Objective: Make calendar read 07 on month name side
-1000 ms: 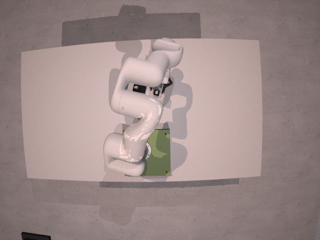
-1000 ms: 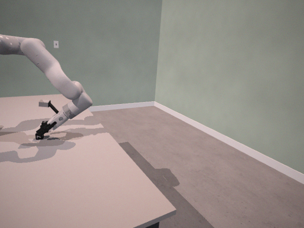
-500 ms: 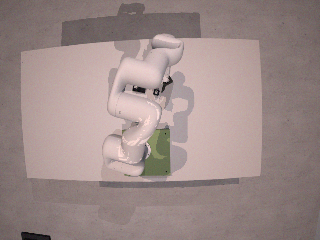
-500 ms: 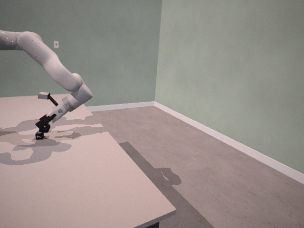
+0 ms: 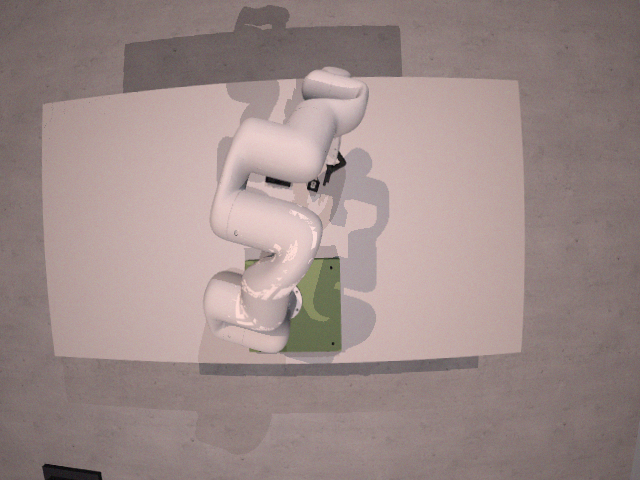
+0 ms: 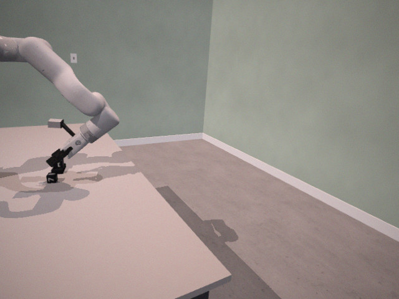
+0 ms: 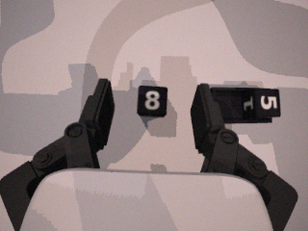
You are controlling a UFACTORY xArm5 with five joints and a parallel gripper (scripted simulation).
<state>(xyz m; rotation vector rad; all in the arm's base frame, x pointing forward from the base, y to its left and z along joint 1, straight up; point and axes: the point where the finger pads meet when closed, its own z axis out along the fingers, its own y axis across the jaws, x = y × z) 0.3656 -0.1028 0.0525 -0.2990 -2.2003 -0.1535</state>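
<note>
The black cube lies 2 cm behind my hand and 8 cm below it. Round my hand: black calendar tray: 1 cm ahead, 11 cm to the left, 9 cm below.
</note>
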